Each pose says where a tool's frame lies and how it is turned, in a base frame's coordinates. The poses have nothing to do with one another.
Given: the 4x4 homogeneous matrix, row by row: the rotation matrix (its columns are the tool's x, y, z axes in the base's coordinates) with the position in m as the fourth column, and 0 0 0 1 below. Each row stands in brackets.
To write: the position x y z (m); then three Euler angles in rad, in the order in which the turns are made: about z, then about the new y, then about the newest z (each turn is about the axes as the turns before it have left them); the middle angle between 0 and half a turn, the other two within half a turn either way. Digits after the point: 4 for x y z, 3 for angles.
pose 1, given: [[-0.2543 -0.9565 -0.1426 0.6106], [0.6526 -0.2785 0.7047 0.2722], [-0.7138 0.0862 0.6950 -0.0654], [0 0 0 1]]
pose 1, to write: 0.6106 0.2722 -0.0654 1.770 0.802 0.120
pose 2, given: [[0.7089 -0.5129 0.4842 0.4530], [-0.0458 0.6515 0.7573 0.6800], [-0.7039 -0.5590 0.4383 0.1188], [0 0 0 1]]
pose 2, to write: 0.4530 0.6800 0.1188 1.002 1.117 -0.671
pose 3, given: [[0.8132 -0.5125 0.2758 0.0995], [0.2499 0.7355 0.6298 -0.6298], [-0.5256 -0.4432 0.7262 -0.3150], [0 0 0 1]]
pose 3, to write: 0.0995 -0.6298 -0.3150 1.158 0.758 -0.701
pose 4, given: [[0.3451 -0.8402 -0.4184 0.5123], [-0.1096 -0.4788 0.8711 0.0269], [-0.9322 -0.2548 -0.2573 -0.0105], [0 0 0 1]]
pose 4, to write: 0.5123 0.0269 -0.0105 2.019 1.831 -0.267
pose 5, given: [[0.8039 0.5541 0.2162 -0.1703], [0.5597 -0.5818 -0.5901 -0.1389], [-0.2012 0.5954 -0.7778 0.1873], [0 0 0 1]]
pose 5, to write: -0.1703 -0.1389 0.1873 -1.220 2.462 1.245
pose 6, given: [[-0.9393 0.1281 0.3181 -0.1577], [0.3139 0.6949 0.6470 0.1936], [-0.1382 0.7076 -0.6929 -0.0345], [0 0 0 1]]
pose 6, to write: -0.1577 0.1936 -0.0345 1.114 2.336 1.378
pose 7, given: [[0.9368 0.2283 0.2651 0.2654], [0.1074 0.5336 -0.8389 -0.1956], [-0.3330 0.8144 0.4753 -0.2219], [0 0 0 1]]
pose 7, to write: 0.2654 -0.1956 -0.2219 -1.265 1.075 1.183
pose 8, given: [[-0.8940 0.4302 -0.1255 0.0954], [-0.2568 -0.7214 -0.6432 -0.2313], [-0.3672 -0.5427 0.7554 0.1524], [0 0 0 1]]
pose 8, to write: 0.0954 -0.2313 0.1524 -1.764 0.715 -0.976
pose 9, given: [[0.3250 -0.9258 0.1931 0.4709], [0.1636 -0.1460 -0.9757 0.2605], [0.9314 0.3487 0.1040 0.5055], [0 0 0 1]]
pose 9, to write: 0.4709 0.2605 0.5055 -1.375 1.467 2.783
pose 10, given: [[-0.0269 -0.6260 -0.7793 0.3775], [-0.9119 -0.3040 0.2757 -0.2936], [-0.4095 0.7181 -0.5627 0.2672], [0 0 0 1]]
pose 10, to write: 0.3775 -0.2936 0.2672 2.802 2.168 1.053
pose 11, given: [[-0.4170 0.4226 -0.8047 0.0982], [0.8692 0.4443 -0.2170 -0.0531], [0.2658 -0.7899 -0.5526 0.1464], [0 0 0 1]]
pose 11, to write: 0.0982 -0.0531 0.1464 -2.878 2.156 -1.895
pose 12, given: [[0.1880 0.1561 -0.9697 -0.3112], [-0.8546 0.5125 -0.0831 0.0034], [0.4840 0.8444 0.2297 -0.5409], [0 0 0 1]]
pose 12, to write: -0.3112 0.0034 -0.5409 -3.056 1.339 2.091
